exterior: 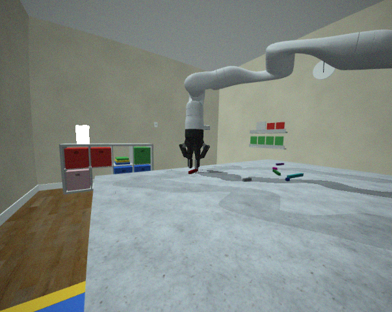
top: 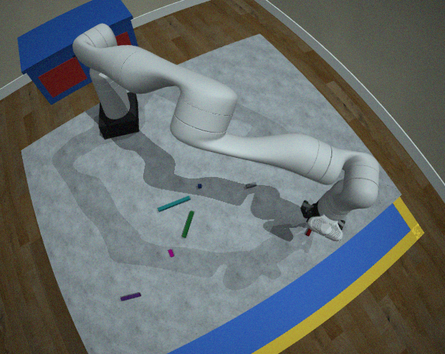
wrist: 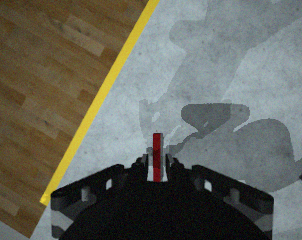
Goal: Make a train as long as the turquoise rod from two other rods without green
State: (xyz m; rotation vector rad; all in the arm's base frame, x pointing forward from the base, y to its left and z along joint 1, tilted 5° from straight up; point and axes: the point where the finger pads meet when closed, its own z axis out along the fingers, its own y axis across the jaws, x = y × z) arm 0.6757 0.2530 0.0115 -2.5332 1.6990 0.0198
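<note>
Now: the red rod 30 mm below my hand. The rest, counted from my hand: small blue rod (300 mm behind, 180 mm to the right, 30 mm below); grey rod (210 mm behind, 60 mm to the right, 30 mm below); green rod (230 mm behind, 280 mm to the right, 30 mm below).
</note>
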